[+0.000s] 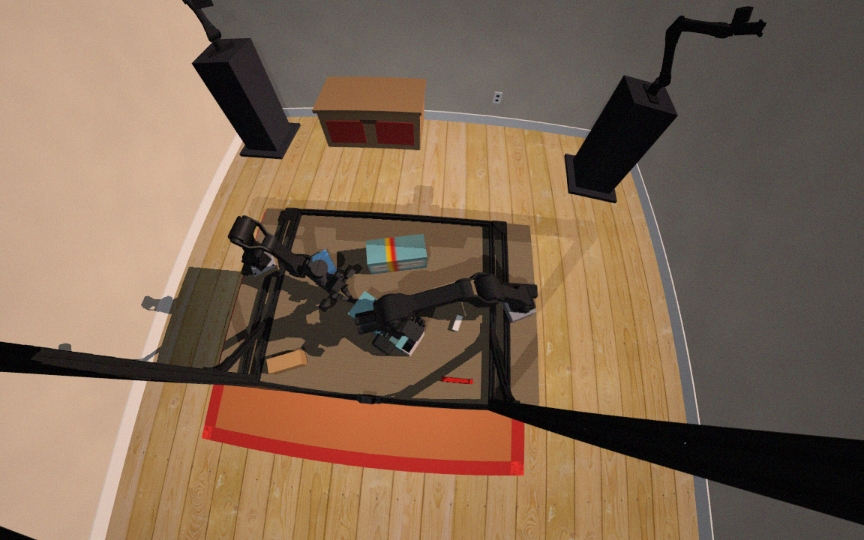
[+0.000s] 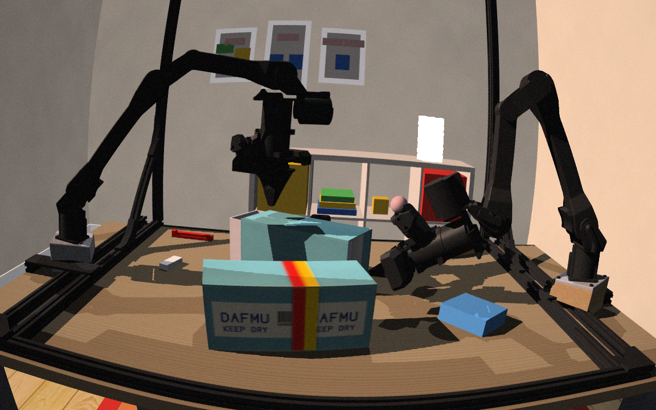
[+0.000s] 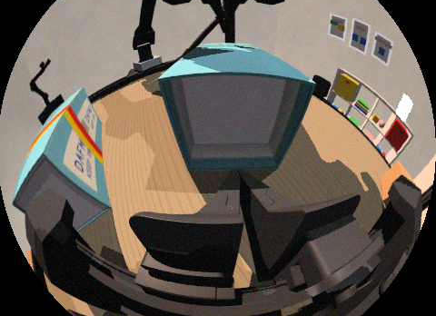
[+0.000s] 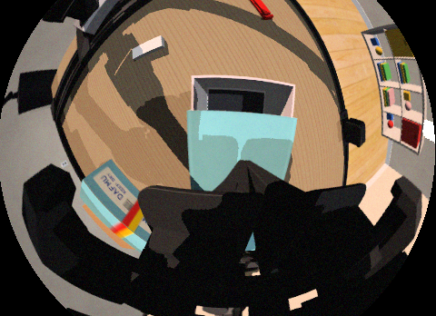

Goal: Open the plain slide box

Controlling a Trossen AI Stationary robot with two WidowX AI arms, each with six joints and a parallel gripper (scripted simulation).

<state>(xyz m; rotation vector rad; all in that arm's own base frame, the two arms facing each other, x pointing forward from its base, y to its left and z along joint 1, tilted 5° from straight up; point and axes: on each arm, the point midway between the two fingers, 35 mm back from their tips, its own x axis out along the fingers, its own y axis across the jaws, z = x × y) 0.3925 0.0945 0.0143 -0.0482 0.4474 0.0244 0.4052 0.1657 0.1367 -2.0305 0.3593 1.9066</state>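
Right now my right hand is 2 cm short of the plain teal slide box, 5 cm to the right of it and 11 cm above it. Round my right hand: red bar 13 cm behind, 22 cm to the right, 15 cm below; then white block 8 cm ahead, 20 cm to the right, 15 cm below; then banded teal box 30 cm ahead, 8 cm to the left, 11 cm below.
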